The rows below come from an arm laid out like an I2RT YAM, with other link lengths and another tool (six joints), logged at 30 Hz.
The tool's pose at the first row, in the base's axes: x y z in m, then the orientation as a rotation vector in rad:
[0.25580, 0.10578, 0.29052, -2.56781, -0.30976, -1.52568]
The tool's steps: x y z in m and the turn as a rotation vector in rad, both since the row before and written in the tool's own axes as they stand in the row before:
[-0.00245, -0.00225, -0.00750, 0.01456, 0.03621, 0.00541]
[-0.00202, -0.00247, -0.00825, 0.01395, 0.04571, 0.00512]
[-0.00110, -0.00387, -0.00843, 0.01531, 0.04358, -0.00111]
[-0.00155, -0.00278, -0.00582, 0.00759, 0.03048, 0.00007]
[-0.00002, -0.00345, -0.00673, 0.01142, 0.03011, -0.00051]
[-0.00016, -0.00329, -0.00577, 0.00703, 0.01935, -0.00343]
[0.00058, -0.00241, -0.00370, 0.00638, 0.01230, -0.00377]
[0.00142, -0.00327, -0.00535, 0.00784, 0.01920, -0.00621]
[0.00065, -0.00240, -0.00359, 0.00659, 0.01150, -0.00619]
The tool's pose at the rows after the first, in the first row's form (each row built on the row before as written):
[0.24773, 0.10603, 0.29197, -2.52479, -0.30835, -1.56026]
[0.23910, 0.10625, 0.29389, -2.47356, -0.30557, -1.60567]
[0.23023, 0.10772, 0.29641, -2.42395, -0.31191, -1.64892]
[0.22371, 0.10868, 0.29718, -2.39086, -0.31282, -1.67984]
[0.21666, 0.11007, 0.29955, -2.35518, -0.31736, -1.70789]
[0.21041, 0.11149, 0.30130, -2.33302, -0.32379, -1.72716]
[0.20648, 0.11268, 0.30302, -2.31789, -0.33130, -1.73893]
[0.20098, 0.11418, 0.30599, -2.29565, -0.34167, -1.75844]
[0.19710, 0.11533, 0.30763, -2.28149, -0.35235, -1.77009]

